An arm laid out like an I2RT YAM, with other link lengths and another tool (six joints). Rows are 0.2 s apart.
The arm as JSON. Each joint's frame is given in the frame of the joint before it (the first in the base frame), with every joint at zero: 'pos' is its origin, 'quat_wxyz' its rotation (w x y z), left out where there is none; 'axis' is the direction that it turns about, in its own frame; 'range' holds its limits. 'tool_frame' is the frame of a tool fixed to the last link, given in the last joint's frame.
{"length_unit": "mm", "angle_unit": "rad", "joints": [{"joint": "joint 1", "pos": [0.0, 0.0, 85.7], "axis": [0.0, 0.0, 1.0], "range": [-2.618, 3.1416]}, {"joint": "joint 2", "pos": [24.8, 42.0, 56.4], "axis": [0.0, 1.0, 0.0], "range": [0.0, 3.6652]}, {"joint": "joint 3", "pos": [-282.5, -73.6, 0.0], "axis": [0.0, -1.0, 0.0], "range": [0.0, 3.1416]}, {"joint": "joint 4", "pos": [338.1, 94.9, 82.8], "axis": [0.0, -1.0, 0.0], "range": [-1.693, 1.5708]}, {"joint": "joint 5", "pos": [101.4, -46.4, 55.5], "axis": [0.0, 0.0, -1.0], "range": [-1.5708, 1.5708]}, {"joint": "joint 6", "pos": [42.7, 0.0, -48.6], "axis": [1.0, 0.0, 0.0], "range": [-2.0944, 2.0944]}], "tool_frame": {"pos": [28.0, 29.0, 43.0], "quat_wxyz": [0.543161, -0.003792, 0.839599, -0.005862]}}
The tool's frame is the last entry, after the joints.
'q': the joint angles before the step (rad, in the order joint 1, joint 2, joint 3, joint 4, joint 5, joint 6). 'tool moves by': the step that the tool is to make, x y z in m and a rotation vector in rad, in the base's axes. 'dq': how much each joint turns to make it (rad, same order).
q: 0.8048 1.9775 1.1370 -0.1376 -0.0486 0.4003
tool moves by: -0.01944 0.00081 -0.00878 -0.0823 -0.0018 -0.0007
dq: 0.0347 -0.0161 -0.0217 -0.0535 0.0674 -0.0007
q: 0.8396 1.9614 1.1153 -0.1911 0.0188 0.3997
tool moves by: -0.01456 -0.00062 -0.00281 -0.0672 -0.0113 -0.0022
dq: 0.0269 -0.0199 -0.0154 -0.0476 0.0602 -0.0005
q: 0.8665 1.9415 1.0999 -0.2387 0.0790 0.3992
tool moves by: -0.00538 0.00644 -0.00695 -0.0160 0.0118 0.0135
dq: 0.0155 0.0219 0.0147 -0.0128 0.0020 0.0012
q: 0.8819 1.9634 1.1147 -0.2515 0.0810 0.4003
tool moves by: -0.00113 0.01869 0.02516 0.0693 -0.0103 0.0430
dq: 0.0166 -0.0128 0.0406 0.0074 -0.0439 -0.0061
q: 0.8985 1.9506 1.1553 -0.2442 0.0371 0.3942
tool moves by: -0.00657 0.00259 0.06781 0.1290 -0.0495 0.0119
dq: 0.0095 -0.1343 -0.0143 0.0115 -0.0352 0.0210
